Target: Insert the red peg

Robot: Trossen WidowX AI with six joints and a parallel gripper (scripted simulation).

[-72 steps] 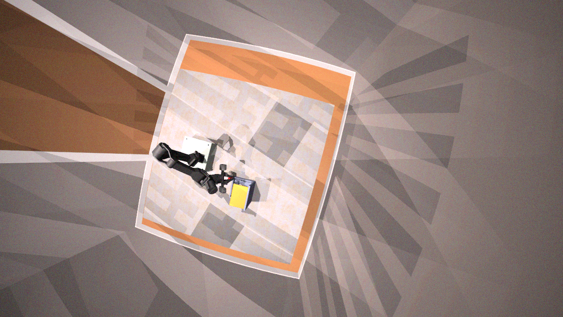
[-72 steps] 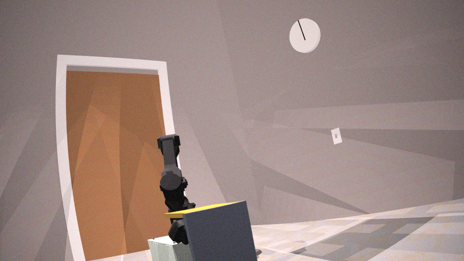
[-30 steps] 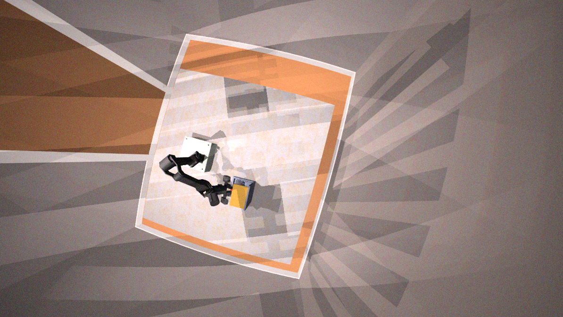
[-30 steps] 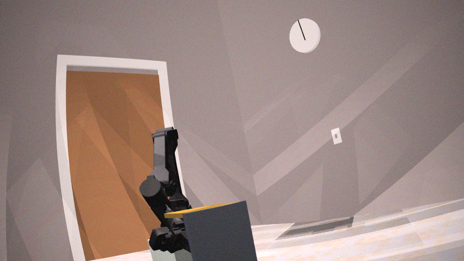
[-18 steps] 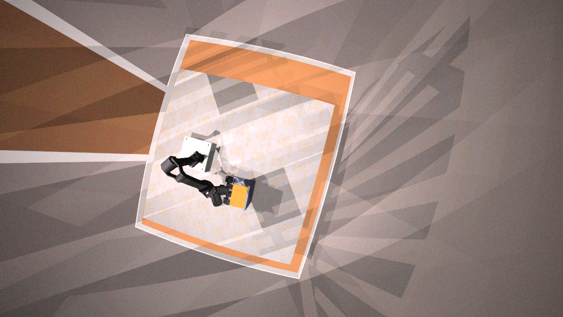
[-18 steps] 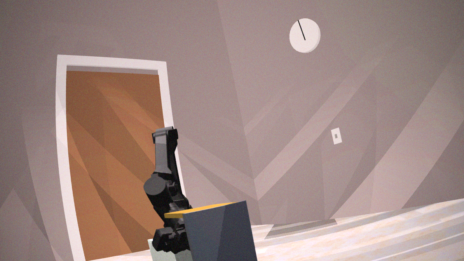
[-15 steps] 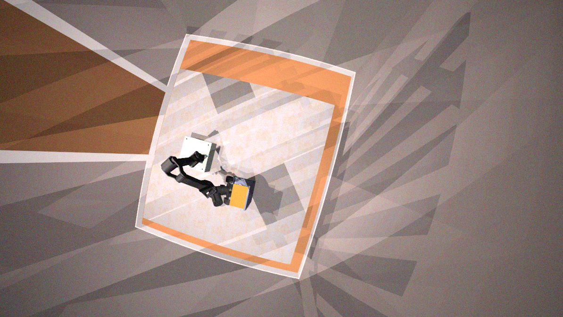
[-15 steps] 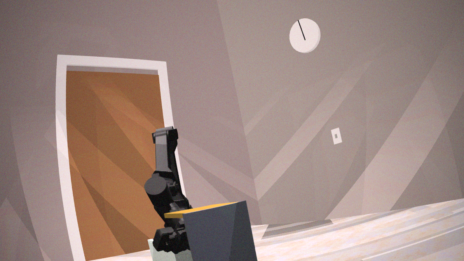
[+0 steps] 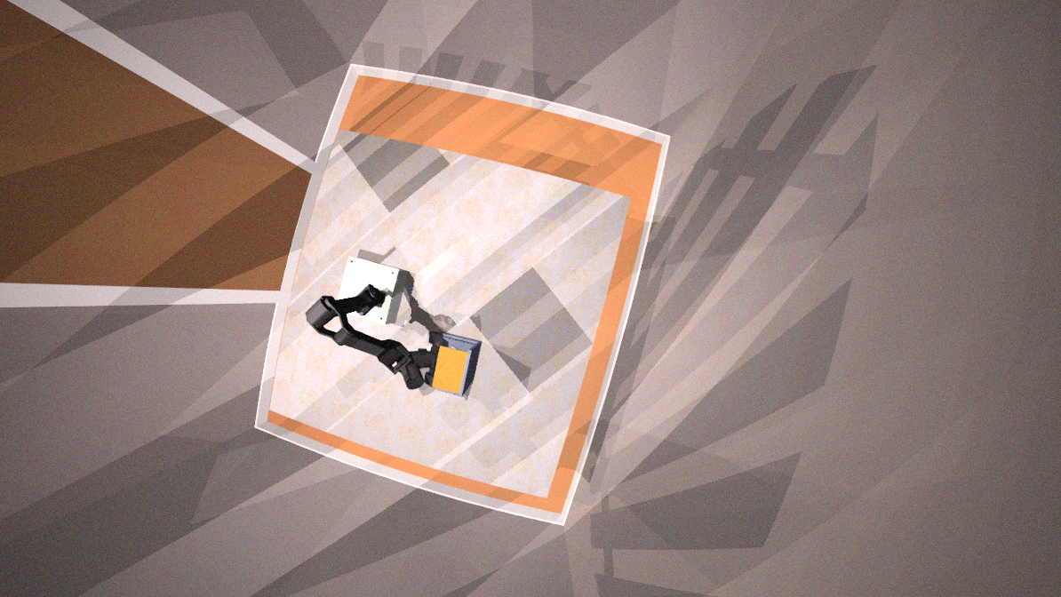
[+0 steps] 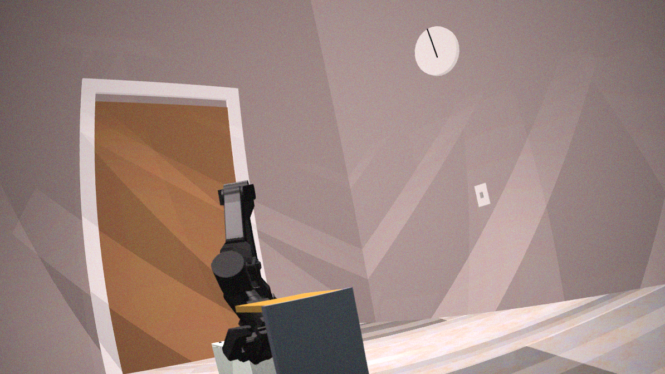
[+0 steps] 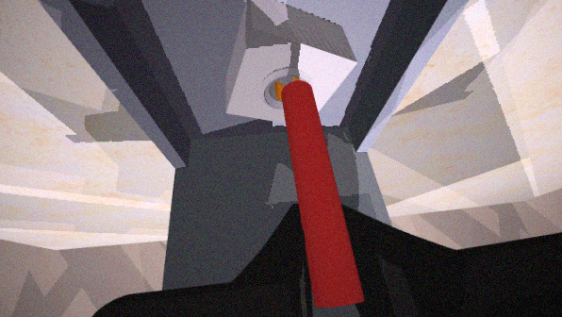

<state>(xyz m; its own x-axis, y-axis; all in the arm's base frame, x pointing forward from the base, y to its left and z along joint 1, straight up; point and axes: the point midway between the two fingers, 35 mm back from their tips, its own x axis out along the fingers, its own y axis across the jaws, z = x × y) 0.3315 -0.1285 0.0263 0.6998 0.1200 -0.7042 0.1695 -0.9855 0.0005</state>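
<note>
Now: the orange roof 2 cm ahead of my gripper tip, 1 cm to the right of it and 12 cm above it. Also, from my gripper tip: red peg: 3 cm behind, 1 cm below.
</note>
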